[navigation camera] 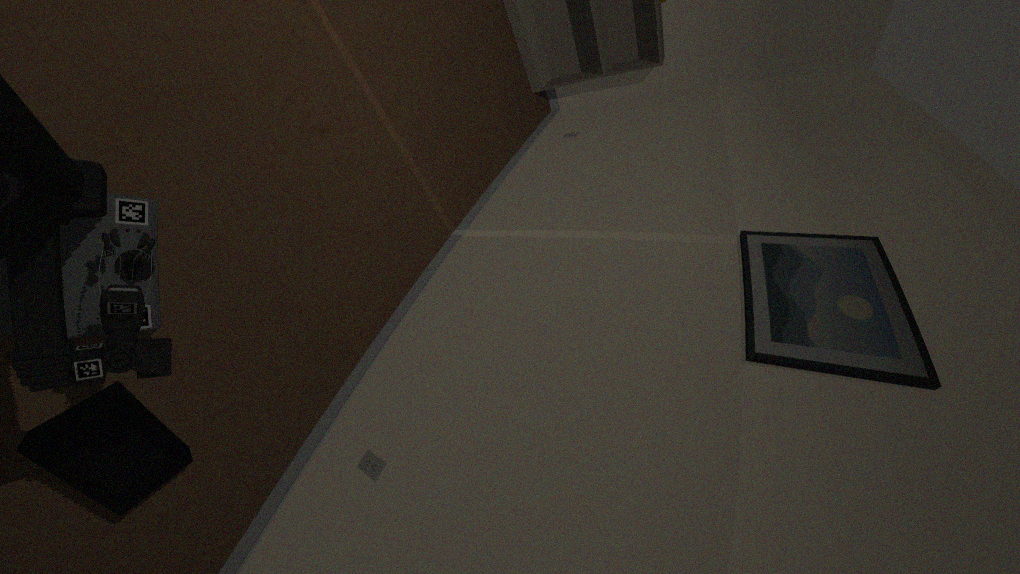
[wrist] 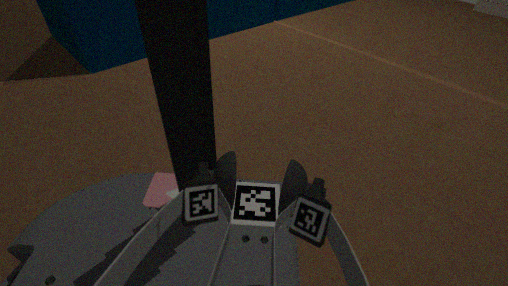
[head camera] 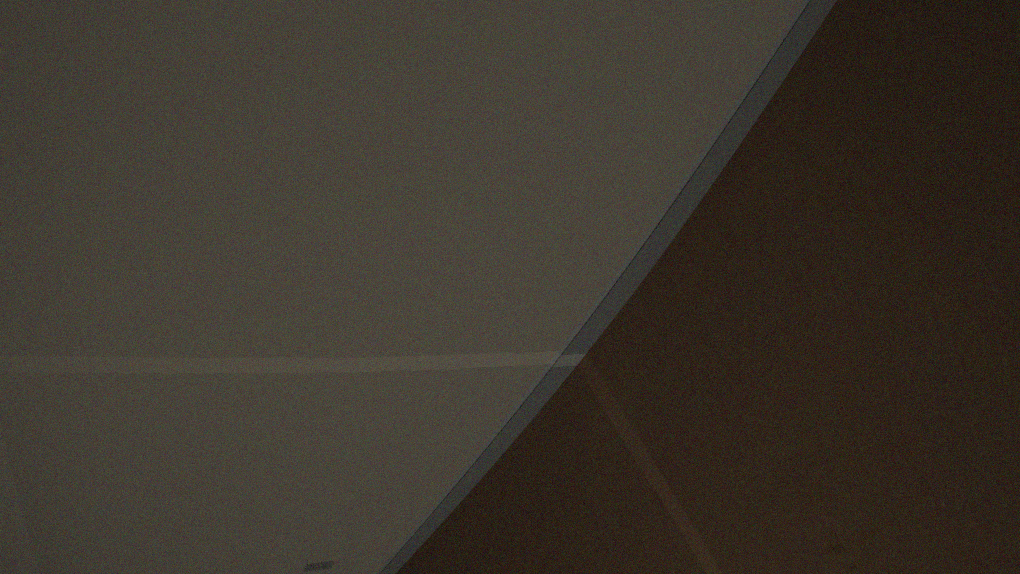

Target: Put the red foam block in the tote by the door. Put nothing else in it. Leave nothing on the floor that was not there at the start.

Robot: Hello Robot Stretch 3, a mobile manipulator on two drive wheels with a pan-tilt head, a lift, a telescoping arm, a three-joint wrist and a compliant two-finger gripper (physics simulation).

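Seen in the pictures: gripper, fingertip midpoint: [navigation camera: 130, 231]; robot's base, origin of the base link: [navigation camera: 134, 262].
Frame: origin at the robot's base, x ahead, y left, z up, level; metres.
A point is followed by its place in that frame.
My gripper [wrist: 260, 174] @(y 0.080, x -0.002, z 0.270 m) is open in the wrist view, with a gap between its two fingertips and nothing held there. It is over the edge of my grey base [wrist: 100, 220]. A black box-shaped thing [navigation camera: 106, 449] @(y -0.532, x -0.103, z 0.003 m), which may be the tote, stands on the floor at the lower left of the navigation view, near my wrist parts. Its inside is too dark to make out. The red foam block does not show in these views. The door does not show either.
A pink flat patch [wrist: 160, 190] is on my base beside my dark mast [wrist: 185, 90]. A large blue object [wrist: 100, 35] stands on the floor beyond. A pale wall [head camera: 285, 178] @(y -0.123, x 1.051, z 0.924 m) [navigation camera: 534, 356] @(y -0.268, x 0.918, z 0.809 m) carries a framed picture [navigation camera: 827, 299] @(y 0.017, x 1.148, z 1.683 m). A shelf unit [navigation camera: 545, 46] @(y 1.950, x 2.168, z 0.122 m) stands at the wall.
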